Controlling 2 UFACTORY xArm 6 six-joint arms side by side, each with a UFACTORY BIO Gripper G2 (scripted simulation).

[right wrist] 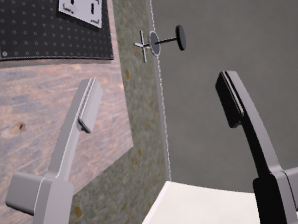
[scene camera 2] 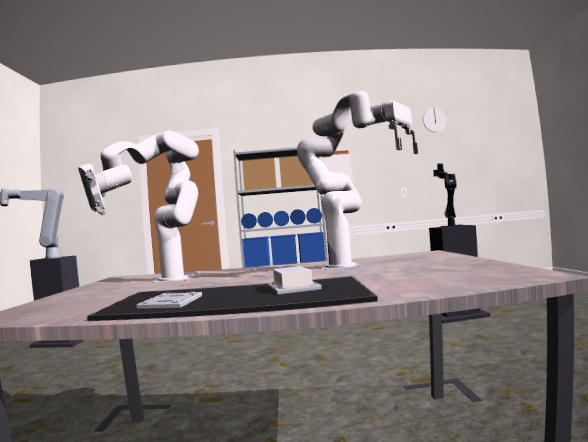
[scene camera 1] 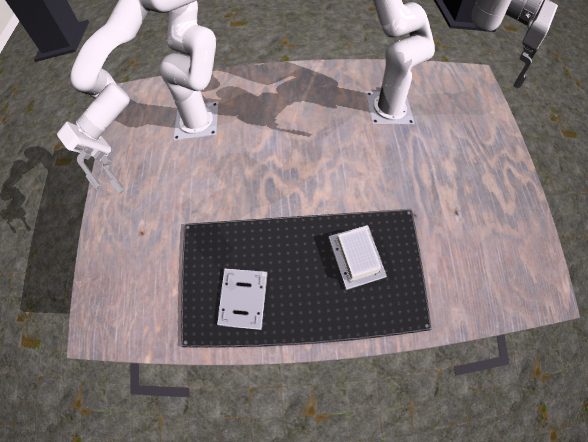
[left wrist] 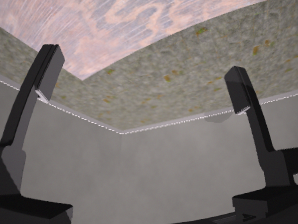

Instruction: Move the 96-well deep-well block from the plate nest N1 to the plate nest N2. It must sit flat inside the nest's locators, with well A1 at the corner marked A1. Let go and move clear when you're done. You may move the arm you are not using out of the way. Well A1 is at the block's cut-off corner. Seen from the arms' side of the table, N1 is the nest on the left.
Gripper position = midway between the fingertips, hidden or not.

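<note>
I can see a white deep-well block (scene camera 1: 360,259), and scene camera 2 gives me the block as well (scene camera 2: 291,277). The white deep-well block is out of frame in the right wrist view, and the white deep-well block is out of frame in the left wrist view too. As for my own grippers, I see my left gripper (scene camera 2: 408,151), while my right gripper (scene camera 1: 110,190) is there for me to see, with scene camera 2 also showing my right gripper (scene camera 2: 97,196).
</note>
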